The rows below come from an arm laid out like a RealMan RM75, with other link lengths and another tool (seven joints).
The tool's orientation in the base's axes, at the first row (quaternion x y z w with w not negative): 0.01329, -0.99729, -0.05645, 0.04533
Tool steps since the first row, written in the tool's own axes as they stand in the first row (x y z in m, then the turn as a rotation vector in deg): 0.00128, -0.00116, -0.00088, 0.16, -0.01, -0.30; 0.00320, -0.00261, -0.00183, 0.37, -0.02, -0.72; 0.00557, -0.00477, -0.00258, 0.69, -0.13, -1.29; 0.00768, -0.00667, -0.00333, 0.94, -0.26, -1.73; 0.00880, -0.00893, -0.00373, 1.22, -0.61, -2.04; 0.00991, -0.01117, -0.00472, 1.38, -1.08, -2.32; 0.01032, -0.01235, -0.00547, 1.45, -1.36, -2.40; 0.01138, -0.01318, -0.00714, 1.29, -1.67, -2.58; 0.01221, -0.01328, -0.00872, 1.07, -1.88, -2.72; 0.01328, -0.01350, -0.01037, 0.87, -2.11, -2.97; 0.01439, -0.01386, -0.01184, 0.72, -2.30, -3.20; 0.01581, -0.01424, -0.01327, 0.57, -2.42, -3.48; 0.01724, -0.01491, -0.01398, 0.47, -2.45, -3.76
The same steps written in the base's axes. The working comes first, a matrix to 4 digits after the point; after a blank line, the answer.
The tool's axes in the first row as the columns of a matrix, in the base's axes (used below as rounded here):
-0.9955, -0.0214, -0.0919
-0.0316, 0.9933, 0.1114
0.0889, 0.1138, -0.9895

-0.00117, -0.00129, 0.00085, -0.13, -0.05, 0.31; -0.00296, -0.00290, 0.00180, -0.30, -0.11, 0.74; -0.00521, -0.00520, 0.00251, -0.57, -0.29, 1.32; -0.00720, -0.00724, 0.00322, -0.77, -0.48, 1.77; -0.00823, -0.00956, 0.00346, -1.01, -0.87, 2.06; -0.00919, -0.01193, 0.00428, -1.14, -1.37, 2.30; -0.00951, -0.01320, 0.00492, -1.19, -1.66, 2.35; -0.01039, -0.01425, 0.00658, -1.01, -1.99, 2.48; -0.01107, -0.01455, 0.00820, -0.77, -2.20, 2.57; -0.01198, -0.01498, 0.00991, -0.55, -2.45, 2.78; -0.01294, -0.01554, 0.01142, -0.37, -2.66, 2.97; -0.01421, -0.01612, 0.01292, -0.20, -2.81, 3.22; -0.01556, -0.01691, 0.01367, -0.07, -2.87, 3.48
